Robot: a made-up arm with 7 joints. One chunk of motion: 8 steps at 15 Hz.
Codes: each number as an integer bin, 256 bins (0 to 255) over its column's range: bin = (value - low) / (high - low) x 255, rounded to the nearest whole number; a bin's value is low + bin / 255 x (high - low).
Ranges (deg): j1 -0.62..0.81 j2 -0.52..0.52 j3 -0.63..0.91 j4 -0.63..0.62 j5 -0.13..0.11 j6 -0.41..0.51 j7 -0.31..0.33
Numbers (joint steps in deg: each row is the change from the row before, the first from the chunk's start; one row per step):
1: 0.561 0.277 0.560 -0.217 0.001 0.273 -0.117
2: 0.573 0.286 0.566 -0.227 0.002 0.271 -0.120
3: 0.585 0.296 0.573 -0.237 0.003 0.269 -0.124
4: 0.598 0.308 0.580 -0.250 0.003 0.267 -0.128
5: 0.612 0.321 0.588 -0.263 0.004 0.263 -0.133
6: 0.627 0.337 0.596 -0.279 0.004 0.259 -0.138
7: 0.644 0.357 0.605 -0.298 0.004 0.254 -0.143
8: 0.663 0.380 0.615 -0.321 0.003 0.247 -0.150
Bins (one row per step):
1: 211 195 197 84 139 189 77
2: 213 198 198 82 140 189 76
3: 215 200 199 80 141 188 74
4: 217 203 200 78 141 188 73
5: 220 206 202 75 142 187 71
6: 222 210 203 72 142 185 69
7: 225 215 204 68 142 184 67
8: 229 221 206 63 141 182 64

